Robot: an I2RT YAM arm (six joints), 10 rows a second.
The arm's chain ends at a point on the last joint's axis. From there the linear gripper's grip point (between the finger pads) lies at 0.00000 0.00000 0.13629 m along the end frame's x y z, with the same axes.
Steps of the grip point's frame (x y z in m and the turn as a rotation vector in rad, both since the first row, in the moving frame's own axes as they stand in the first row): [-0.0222, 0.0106, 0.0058, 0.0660, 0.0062, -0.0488]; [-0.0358, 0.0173, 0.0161, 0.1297, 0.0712, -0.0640]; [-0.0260, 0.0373, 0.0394, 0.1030, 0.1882, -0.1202]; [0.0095, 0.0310, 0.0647, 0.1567, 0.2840, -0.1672]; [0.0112, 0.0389, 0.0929, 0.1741, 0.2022, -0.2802]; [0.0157, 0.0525, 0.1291, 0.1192, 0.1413, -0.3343]
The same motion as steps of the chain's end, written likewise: [-0.0228, 0.0196, 0.0061, 0.0660, 0.0062, -0.0488]; [-0.0449, 0.0352, 0.0176, 0.1297, 0.0712, -0.0640]; [-0.0506, 0.0527, 0.0425, 0.1030, 0.1882, -0.1202]; [-0.0266, 0.0551, 0.0718, 0.1567, 0.2840, -0.1672]; [-0.0124, 0.0659, 0.0977, 0.1741, 0.2022, -0.2802]; [-0.0004, 0.0715, 0.1314, 0.1192, 0.1413, -0.3343]
